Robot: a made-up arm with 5 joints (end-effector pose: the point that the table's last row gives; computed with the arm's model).
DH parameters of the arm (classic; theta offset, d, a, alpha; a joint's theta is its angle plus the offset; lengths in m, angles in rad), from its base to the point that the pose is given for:
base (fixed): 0 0.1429 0 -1.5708
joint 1: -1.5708 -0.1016 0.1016 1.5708
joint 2: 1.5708 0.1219 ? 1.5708
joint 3: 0 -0.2 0.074 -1.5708
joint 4: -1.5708 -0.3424 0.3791 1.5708
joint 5: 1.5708 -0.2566 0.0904 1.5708
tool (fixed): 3.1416 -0.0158 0 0
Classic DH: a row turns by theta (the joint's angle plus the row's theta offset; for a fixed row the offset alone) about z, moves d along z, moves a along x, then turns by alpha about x.
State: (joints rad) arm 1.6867 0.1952 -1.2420 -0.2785 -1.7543
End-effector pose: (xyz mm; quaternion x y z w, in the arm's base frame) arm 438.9 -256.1 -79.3 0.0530 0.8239 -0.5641 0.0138
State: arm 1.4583 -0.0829 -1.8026 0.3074 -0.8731
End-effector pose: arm 241.3 -438.9 -86.1 -0.2884 0.6267 -0.7165 0.1033
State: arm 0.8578 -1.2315 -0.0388 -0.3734 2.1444
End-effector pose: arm 473.6 -200.0 168.7 0.0325 -0.4103 -0.7184 0.5608
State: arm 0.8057 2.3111 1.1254 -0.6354 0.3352
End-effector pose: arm -259.0 -149.8 9.2 -0.5010 0.6482 0.3832 0.4266
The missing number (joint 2, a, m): 0.0418
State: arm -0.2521 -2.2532 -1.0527 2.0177 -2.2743
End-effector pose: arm 281.9 456.0 642.5 -0.2255 0.9530 0.1782 0.0962
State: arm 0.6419 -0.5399 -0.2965 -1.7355 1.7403
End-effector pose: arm 95.4 -372.6 3.2 0.2193 -0.2876 -0.8790 0.3106
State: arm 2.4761 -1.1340 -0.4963 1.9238 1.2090
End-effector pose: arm -240.7 435.9 -13.9 0.0902 0.7275 0.3620 0.5758
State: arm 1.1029 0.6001 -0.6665 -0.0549 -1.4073
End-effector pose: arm 392.4 128.9 -8.1 -0.2045 0.8324 -0.3447 0.3826
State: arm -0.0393 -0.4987 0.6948 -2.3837 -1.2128
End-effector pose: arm 388.9 -16.3 -99.8 -0.6383 -0.2966 -0.7085 0.0513
